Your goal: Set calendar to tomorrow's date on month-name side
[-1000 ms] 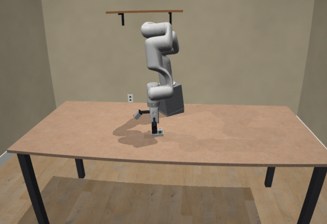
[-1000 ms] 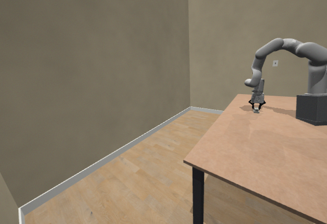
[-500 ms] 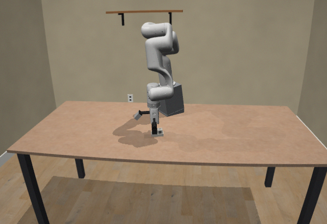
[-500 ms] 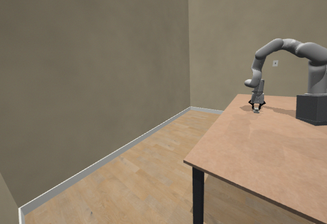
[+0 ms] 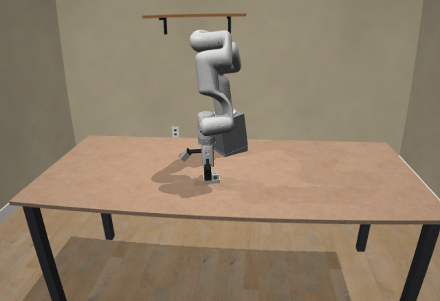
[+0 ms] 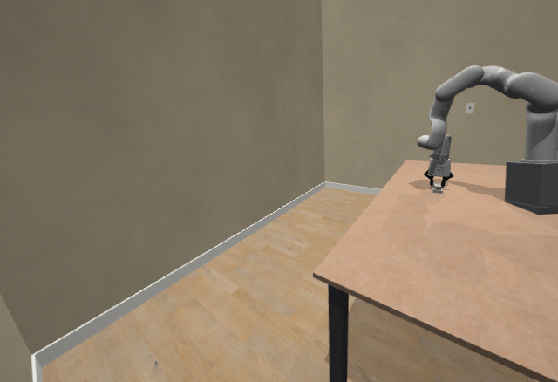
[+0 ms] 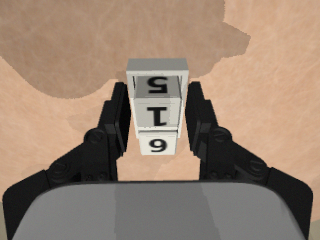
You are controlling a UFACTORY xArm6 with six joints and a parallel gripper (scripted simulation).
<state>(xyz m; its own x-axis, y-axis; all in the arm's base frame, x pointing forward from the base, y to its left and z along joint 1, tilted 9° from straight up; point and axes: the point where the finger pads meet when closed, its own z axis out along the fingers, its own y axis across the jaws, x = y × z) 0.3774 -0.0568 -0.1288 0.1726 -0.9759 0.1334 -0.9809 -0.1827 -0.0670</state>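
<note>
Right now the calendar tray is 2 cm to the left of my hand and 3 cm below it.
</note>
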